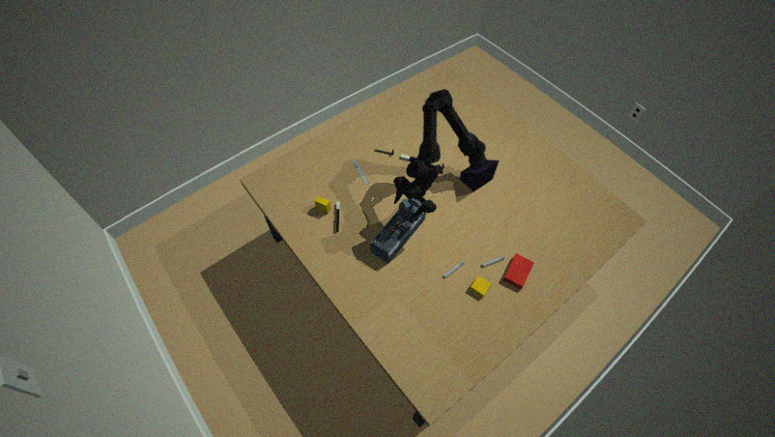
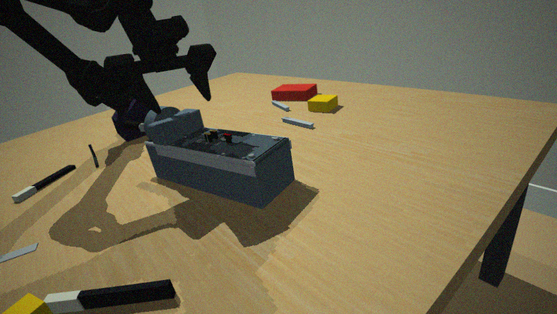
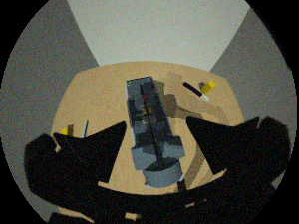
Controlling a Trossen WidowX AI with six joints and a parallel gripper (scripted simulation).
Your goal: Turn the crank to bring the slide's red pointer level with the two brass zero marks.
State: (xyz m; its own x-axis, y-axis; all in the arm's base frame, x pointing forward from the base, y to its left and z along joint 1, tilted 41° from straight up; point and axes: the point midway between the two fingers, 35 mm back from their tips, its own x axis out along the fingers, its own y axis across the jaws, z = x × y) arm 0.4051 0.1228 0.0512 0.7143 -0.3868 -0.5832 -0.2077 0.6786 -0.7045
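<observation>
Right now the dark crank handle is 12 cm behind my gripper tip, 8 cm to the right of it and 4 cm below it. Also, from my gripper tip: red pointer 7 cm ahead, 3 cm to the left, 5 cm below; red block 29 cm behind, 40 cm to the left, 12 cm below; grey bar 35 cm to the right, 13 cm below.
</observation>
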